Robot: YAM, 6 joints.
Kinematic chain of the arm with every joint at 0, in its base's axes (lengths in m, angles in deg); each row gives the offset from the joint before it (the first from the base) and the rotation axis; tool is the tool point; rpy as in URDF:
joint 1: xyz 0 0 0.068 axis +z
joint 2: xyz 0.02 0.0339 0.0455 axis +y
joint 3: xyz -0.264 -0.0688 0 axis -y
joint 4: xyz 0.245 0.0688 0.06 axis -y
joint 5: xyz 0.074 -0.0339 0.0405 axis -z
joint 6: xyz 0.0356 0 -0.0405 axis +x
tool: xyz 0 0 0 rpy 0 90 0
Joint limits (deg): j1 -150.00..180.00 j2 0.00..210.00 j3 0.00..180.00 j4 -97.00..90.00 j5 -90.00..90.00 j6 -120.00..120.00
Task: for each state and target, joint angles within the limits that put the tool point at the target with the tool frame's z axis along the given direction. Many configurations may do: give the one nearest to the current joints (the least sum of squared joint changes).
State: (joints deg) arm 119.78 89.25 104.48 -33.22 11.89 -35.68
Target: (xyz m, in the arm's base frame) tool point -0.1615 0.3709 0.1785 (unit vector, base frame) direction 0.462 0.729 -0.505
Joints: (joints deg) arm 117.29 110.40 71.18 -9.97 48.15 -35.68
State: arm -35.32 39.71 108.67 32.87 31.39 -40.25
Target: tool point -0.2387 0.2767 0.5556 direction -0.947 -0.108 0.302
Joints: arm -53.85 36.46 134.29 49.53 55.94 -40.25
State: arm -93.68 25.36 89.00 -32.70 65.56 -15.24
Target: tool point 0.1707 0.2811 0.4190 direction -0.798 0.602 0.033
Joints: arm -127.48 0.19 99.86 -23.02 88.06 -15.24
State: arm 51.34 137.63 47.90 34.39 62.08 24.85
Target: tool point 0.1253 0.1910 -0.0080 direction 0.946 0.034 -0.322
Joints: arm 64.23 137.79 19.19 82.52 56.85 24.85
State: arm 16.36 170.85 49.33 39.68 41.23 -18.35
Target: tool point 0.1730 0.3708 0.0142 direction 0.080 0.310 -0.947
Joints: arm 64.69 134.01 73.00 -10.62 -3.45 -18.35
